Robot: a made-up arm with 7 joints.
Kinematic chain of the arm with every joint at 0, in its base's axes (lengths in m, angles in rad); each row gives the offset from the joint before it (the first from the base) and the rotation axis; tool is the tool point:
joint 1: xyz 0 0 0.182 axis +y
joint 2: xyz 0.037 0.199 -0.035 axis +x
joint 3: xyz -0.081 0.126 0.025 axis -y
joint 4: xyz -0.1 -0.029 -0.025 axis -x
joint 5: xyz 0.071 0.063 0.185 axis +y
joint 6: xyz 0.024 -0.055 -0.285 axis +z
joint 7: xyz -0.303 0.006 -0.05 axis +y
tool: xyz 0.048 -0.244 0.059
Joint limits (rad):
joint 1: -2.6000..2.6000
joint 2: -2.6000..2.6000
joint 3: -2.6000..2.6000
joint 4: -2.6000..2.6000
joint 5: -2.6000..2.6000
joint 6: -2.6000..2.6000
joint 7: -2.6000..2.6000
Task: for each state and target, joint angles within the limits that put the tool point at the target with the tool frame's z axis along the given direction. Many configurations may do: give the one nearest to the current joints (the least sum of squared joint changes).
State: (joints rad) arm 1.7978 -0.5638 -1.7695 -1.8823 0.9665 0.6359 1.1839
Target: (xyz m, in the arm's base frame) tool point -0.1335 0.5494 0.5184 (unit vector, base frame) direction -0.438 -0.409 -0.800
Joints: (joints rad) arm 1.4385 -0.6981 -1.7949 -1.5830 0.4695 1.0807 1.3846
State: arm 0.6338 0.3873 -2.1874 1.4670 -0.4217 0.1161 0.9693
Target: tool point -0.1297 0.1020 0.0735 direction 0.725 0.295 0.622
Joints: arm 0.2900 0.5829 -1.7986 1.3841 -1.0277 -0.6640 0.4251
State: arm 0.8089 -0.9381 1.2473 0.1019 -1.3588 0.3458 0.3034
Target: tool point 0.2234 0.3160 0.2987 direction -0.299 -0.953 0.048
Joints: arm 0.9383 -1.2256 1.3614 -0.0526 -1.2987 0.4504 -0.2832
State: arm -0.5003 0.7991 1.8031 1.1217 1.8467 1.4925 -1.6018
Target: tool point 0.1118 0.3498 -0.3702 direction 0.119 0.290 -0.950
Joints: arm -0.7563 0.3340 1.9861 0.9914 1.4543 0.9130 -2.0567
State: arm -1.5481 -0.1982 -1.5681 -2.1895 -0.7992 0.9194 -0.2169
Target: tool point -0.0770 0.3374 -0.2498 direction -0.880 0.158 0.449
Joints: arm -1.1654 -0.3921 -1.8386 -1.5980 -0.9842 0.5144 -0.3906
